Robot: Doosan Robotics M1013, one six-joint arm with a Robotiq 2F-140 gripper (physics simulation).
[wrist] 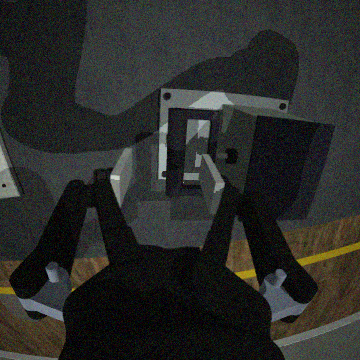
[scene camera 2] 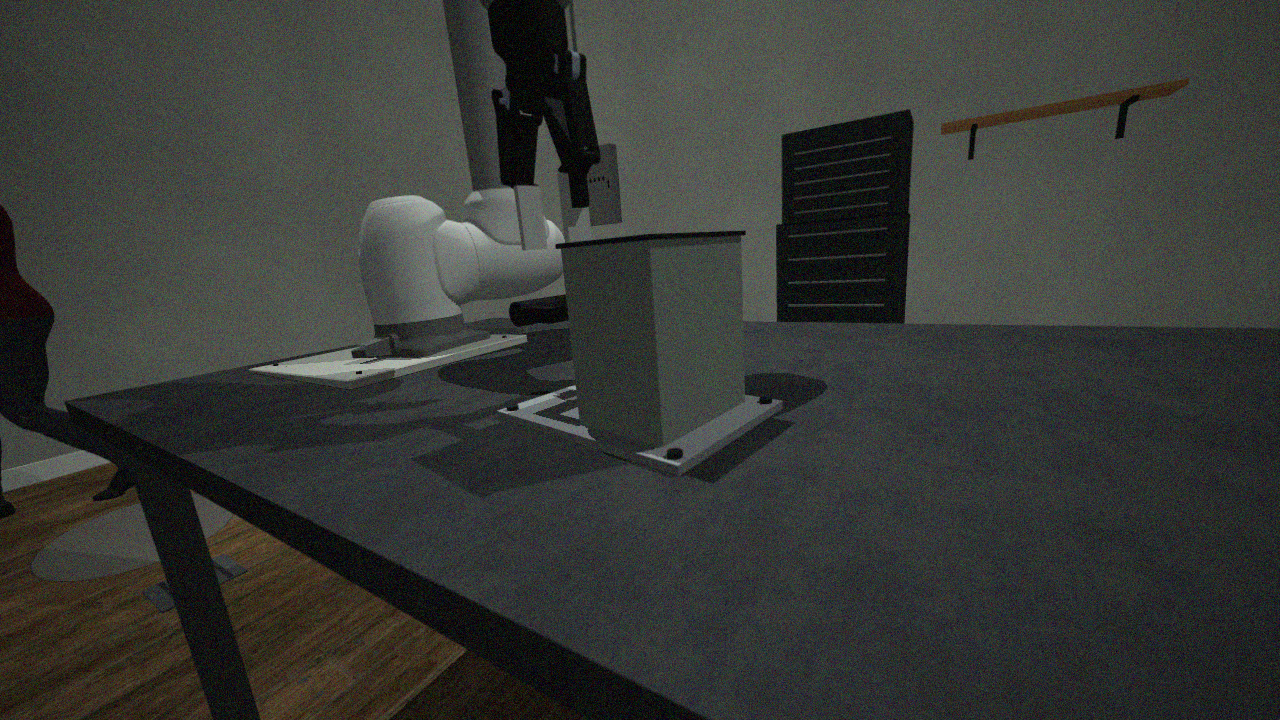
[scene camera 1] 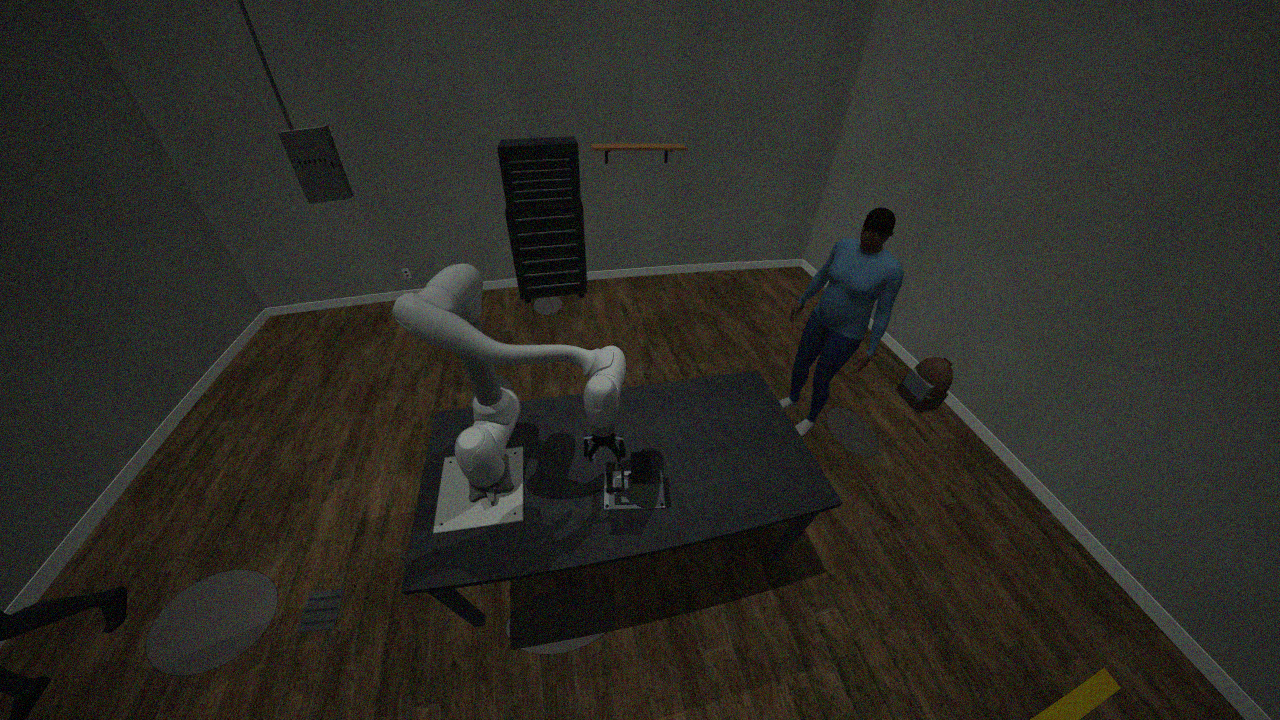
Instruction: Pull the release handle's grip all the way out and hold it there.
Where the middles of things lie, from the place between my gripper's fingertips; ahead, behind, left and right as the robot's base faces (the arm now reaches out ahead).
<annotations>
Now: the light base plate (scene camera 2: 556, 413) 10 cm ahead of my hand, 4 cm to the right of it and 17 cm below it.
</annotations>
